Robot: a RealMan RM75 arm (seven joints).
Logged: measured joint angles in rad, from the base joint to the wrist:
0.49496, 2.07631, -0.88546, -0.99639, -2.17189, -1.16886, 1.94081
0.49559, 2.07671, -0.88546, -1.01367, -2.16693, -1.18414, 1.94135
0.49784, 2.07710, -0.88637, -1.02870, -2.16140, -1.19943, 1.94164
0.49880, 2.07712, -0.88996, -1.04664, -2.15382, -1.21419, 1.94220
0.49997, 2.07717, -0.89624, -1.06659, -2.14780, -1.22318, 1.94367
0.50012, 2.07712, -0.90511, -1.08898, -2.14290, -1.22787, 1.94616
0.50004, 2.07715, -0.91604, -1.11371, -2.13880, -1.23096, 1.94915
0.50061, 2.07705, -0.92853, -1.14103, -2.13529, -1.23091, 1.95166
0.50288, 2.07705, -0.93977, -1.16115, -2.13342, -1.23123, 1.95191
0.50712, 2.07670, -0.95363, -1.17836, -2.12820, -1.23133, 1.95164
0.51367, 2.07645, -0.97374, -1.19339, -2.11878, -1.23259, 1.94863
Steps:
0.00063, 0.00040, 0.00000, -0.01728, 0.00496, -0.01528, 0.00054
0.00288, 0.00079, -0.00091, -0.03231, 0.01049, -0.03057, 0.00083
0.00384, 0.00081, -0.00450, -0.05025, 0.01807, -0.04533, 0.00139
0.00501, 0.00086, -0.01078, -0.07020, 0.02409, -0.05432, 0.00286
0.00516, 0.00081, -0.01965, -0.09259, 0.02899, -0.05901, 0.00535
0.00508, 0.00084, -0.03058, -0.11732, 0.03309, -0.06210, 0.00834
0.00565, 0.00074, -0.04307, -0.14464, 0.03660, -0.06205, 0.01085
0.00792, 0.00074, -0.05431, -0.16476, 0.03847, -0.06237, 0.01110
0.01216, 0.00039, -0.06817, -0.18197, 0.04369, -0.06247, 0.01083
0.01871, 0.00014, -0.08828, -0.19700, 0.05311, -0.06373, 0.00782

